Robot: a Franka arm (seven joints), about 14 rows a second.
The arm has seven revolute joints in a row. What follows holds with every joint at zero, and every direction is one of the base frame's.
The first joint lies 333 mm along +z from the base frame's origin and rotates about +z.
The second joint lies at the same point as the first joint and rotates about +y.
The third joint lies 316 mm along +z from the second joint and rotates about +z.
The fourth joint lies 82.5 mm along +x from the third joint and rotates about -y.
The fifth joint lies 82.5 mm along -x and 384 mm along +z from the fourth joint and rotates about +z.
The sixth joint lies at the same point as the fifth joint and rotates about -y.
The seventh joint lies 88 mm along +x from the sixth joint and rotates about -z.
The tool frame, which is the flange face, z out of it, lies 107 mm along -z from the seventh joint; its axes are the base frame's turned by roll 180, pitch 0 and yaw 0 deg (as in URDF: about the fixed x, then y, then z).
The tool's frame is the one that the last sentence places.
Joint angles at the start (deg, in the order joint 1, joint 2, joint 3, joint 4, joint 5, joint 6, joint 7):
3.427, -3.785, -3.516, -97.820, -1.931, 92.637, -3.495
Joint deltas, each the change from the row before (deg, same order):
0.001, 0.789, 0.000, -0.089, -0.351, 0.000, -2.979
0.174, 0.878, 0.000, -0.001, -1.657, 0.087, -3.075
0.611, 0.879, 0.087, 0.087, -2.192, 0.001, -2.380
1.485, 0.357, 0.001, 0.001, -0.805, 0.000, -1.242
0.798, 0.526, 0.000, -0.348, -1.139, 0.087, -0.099
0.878, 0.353, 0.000, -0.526, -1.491, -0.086, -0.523
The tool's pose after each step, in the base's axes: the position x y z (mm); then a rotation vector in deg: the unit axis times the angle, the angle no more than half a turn. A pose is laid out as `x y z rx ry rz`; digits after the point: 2 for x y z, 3 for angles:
539.23 -5.71 591.79 177.711 10.161 -3.724
543.33 -6.78 583.79 175.729 15.272 -5.196
547.35 -3.79 576.50 173.079 20.048 -6.737
548.85 9.13 573.27 171.724 24.178 -7.342
550.65 15.00 565.76 170.333 25.591 -8.569
551.02 20.90 558.36 168.464 27.729 -10.087

